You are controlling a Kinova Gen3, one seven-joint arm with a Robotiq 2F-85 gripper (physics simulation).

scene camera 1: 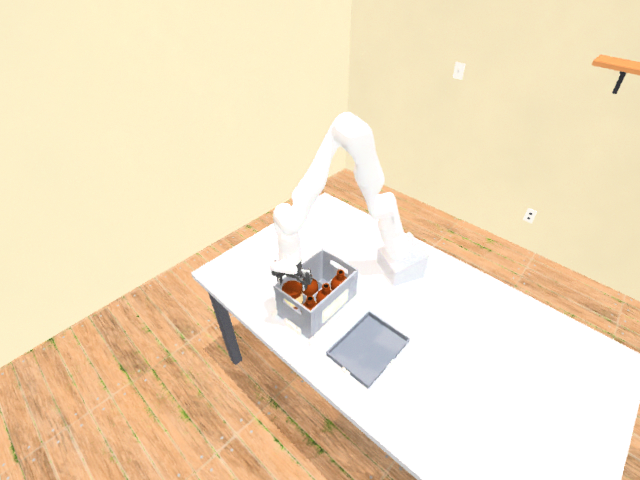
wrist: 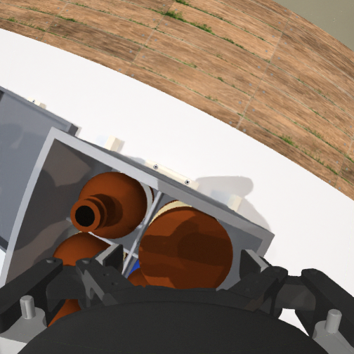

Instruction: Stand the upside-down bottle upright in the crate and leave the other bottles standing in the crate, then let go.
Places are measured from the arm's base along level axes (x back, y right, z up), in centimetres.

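Pixels of known places: gripper, fingertip midpoint: (scene camera 1: pixel 292 286); arm's base at its link origin: (scene camera 1: pixel 397 251).
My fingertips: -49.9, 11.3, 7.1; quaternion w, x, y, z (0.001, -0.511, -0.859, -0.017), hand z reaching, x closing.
Observation:
For each thing: its top centre in the pictures, then the offset to it from my fingertips, as dx, dy, dz. "pt": a spot on its surface instead. Level surfaces: height alone.
- upside-down bottle at its top centre: (scene camera 1: pixel 291 287) -0.1, +0.3, -1.0
- grey crate at its top centre: (scene camera 1: pixel 317 277) +9.4, -3.2, +0.2
- shallow grey tray at a spot on its surface: (scene camera 1: pixel 368 348) pt +9.2, -30.4, -16.8
- white table at its surface level: dz -17.3
The upside-down bottle (scene camera 1: pixel 292 289) (wrist: pixel 186 247) stands base up in a corner compartment of the grey crate (scene camera 1: pixel 294 308) (wrist: pixel 37 172); its flat brown base faces up. My gripper (scene camera 1: pixel 294 277) (wrist: pixel 181 260) is open, low over the crate, with its fingertips apart on either side of that bottle's base. In the wrist view an upright bottle (wrist: pixel 112 205) with its neck up stands in the compartment beside it, and another bottle (wrist: pixel 80 246) is partly behind the left finger. In the scene view upright bottles (scene camera 1: pixel 338 279) (scene camera 1: pixel 324 293) (scene camera 1: pixel 310 302) stand along the near side, and another bottle (scene camera 1: pixel 310 287) is partly behind the gripper.
A shallow grey tray (scene camera 1: pixel 368 348) (wrist: pixel 22 135) lies on the white table (scene camera 1: pixel 465 361) (wrist: pixel 125 110) beside the crate. The crate walls rise around the bottles, close to the fingers. The table edge runs past the crate's outer side. The robot base stands at the table's back.

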